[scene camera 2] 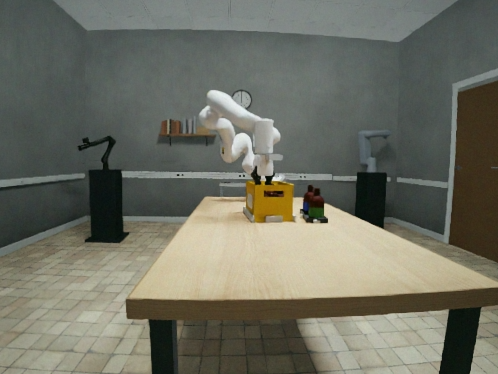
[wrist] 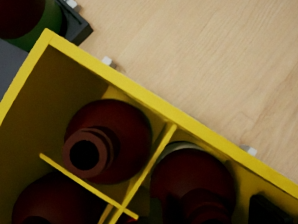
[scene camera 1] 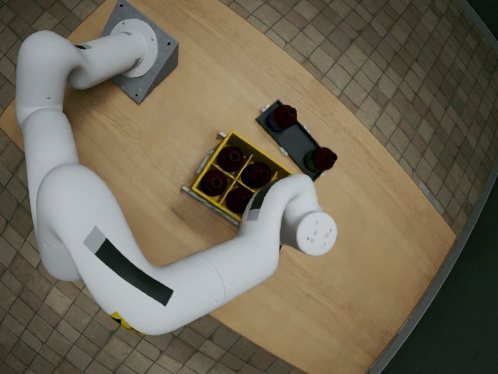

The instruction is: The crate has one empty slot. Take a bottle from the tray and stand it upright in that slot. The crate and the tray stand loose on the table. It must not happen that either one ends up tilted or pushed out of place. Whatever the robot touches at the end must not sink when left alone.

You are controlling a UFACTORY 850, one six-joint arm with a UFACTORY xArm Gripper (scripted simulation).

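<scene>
What I can see is a dark tray (scene camera 1: 296, 141), and also a yellow crate (scene camera 2: 259, 206). The wrist view gives me the crate (wrist: 50, 87) as well.
</scene>
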